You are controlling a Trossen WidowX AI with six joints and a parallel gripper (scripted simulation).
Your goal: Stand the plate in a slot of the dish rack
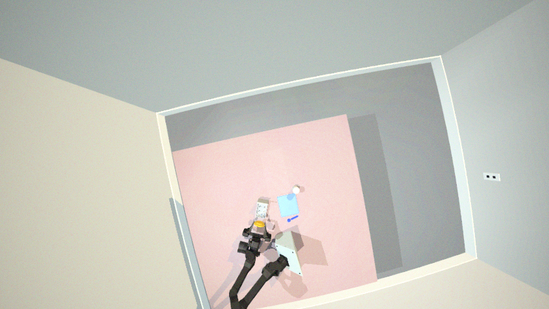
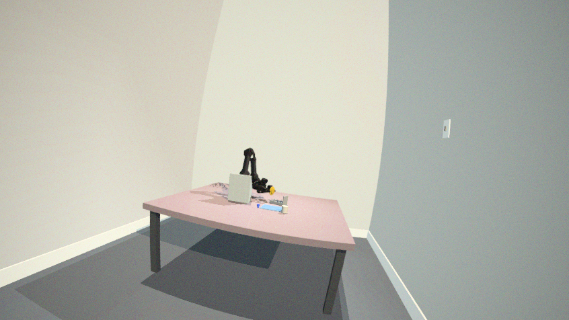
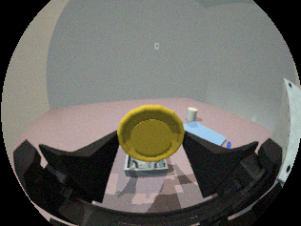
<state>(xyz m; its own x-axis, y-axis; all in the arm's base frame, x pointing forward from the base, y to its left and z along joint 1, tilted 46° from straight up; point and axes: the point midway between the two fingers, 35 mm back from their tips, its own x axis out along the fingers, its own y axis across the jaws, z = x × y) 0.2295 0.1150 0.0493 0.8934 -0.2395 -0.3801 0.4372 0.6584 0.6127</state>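
My gripper tip is 10 mm past the yellow plate. From my gripper tip the other things lie so: grey dish rack 70 mm below, 60 mm ahead, 20 mm to the right; white cup 290 mm to the right, 140 mm ahead, 70 mm below; blue spoon 210 mm to the right, 90 mm below, 70 mm behind.
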